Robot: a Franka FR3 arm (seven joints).
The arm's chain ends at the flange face. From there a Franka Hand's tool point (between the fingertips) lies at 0.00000 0.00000 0.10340 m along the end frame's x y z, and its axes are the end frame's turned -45 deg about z.
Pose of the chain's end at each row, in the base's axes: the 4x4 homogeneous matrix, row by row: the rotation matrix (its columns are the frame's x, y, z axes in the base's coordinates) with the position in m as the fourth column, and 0 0 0 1 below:
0.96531 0.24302 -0.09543 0.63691; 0.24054 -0.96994 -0.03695 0.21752; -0.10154 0.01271 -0.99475 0.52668; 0 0 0 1
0.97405 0.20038 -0.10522 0.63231; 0.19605 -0.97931 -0.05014 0.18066; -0.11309 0.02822 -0.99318 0.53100; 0 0 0 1
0.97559 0.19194 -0.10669 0.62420; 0.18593 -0.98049 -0.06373 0.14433; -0.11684 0.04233 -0.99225 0.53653; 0 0 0 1
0.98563 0.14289 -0.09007 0.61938; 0.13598 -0.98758 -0.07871 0.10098; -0.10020 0.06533 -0.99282 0.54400; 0 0 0 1
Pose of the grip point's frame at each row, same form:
0.51074 0.85442 -0.09543 0.62704; 0.85594 -0.51576 -0.03695 0.21370; -0.08079 -0.06281 -0.99475 0.42382; 0 0 0 1
0.54707 0.83045 -0.10522 0.62143; 0.83111 -0.55385 -0.05014 0.17548; -0.09992 -0.06001 -0.99318 0.42831; 0 0 0 1
0.55412 0.82557 -0.10669 0.61317; 0.82478 -0.56184 -0.06373 0.13774; -0.11255 -0.05269 -0.99225 0.43393; 0 0 0 1
0.59591 0.79798 -0.09007 0.61007; 0.79448 -0.60217 -0.07871 0.09284; -0.11705 -0.02466 -0.99282 0.44134; 0 0 0 1

